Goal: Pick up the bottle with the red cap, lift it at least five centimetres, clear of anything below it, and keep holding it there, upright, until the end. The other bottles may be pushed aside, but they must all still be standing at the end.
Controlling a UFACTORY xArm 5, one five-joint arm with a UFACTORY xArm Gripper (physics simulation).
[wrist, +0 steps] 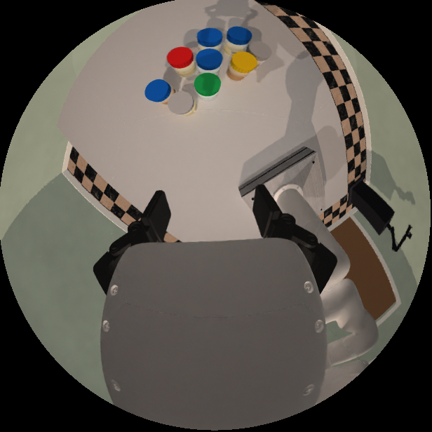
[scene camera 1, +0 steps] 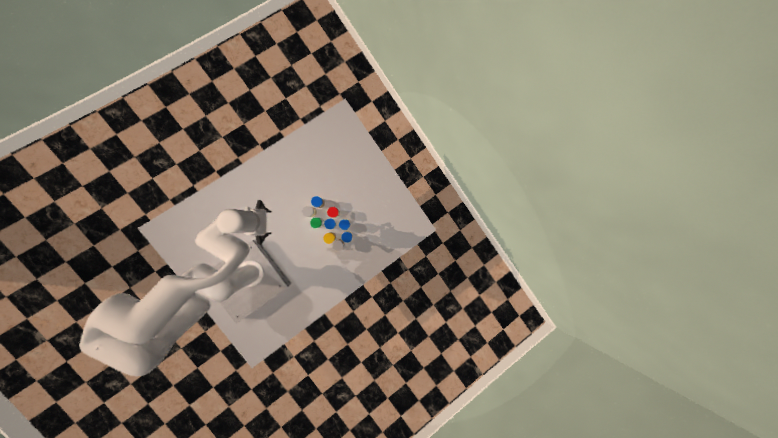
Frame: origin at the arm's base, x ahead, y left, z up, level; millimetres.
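Seen in the pictures: gripper, fingertip midpoint: (scene camera 1: pixel 267 222); arm's base, link origin: (scene camera 1: pixel 250 273).
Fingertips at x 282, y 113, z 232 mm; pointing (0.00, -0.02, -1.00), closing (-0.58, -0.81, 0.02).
Note:
Offsets run from my fingertips to a thing's top centre. Level surfaces: height alone.
The bottle with the red cap @(229 mm ahead, 103 mm right, 194 mm down) (scene camera 1: pixel 332 212) (wrist: pixel 180 57) stands upright in a cluster of bottles. A blue-capped bottle @(194 mm ahead, 12 mm right, 194 mm down) (scene camera 1: pixel 316 201) (wrist: pixel 158 90), a pale-capped bottle @(130 mm ahead, 27 mm right, 194 mm down) (scene camera 1: pixel 308 211) (wrist: pixel 181 102), a green-capped bottle @(127 mm ahead, 97 mm right, 194 mm down) (scene camera 1: pixel 315 223) (wrist: pixel 207 84) and another blue-capped bottle @(181 mm ahead, 143 mm right, 194 mm down) (scene camera 1: pixel 329 223) (wrist: pixel 209 59) stand close around it. My gripper (scene camera 1: pixel 265 221) (wrist: pixel 210 199) is open and empty, apart from the bottles, to their left in the scene view. Its height above the table is hard to judge from overhead.
More bottles stand in the cluster: blue-capped ones @(238 mm ahead, 190 mm right, 194 mm down) (scene camera 1: pixel 344 224) (wrist: pixel 209 38), a yellow-capped one @(133 mm ahead, 200 mm right, 194 mm down) (scene camera 1: pixel 328 237) (wrist: pixel 243 62) and a pale-capped one (wrist: pixel 260 51). The robot's base plate, with a dark bar (scene camera 1: pixel 272 264) (wrist: pixel 277 171) along its edge, lies on the pale table @(299 mm down) (scene camera 1: pixel 326 141) (wrist: pixel 125 145).

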